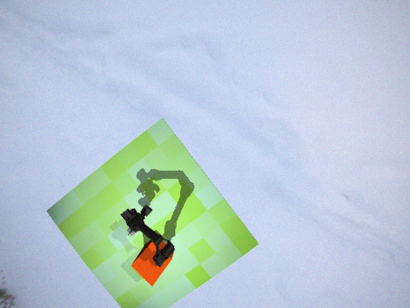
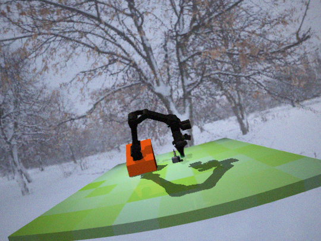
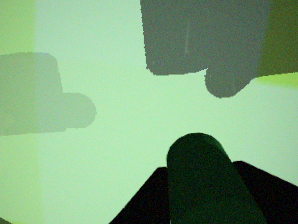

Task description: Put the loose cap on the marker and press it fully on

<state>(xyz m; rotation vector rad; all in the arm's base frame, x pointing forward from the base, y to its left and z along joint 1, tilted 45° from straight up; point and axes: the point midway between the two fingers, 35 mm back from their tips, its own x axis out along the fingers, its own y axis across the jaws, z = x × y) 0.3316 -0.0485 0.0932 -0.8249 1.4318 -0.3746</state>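
The grey holder block is 6 cm behind my gripper tip, 20 cm to the left of it and 6 cm below it. Round my gripper tip: green cap: 1 cm above.
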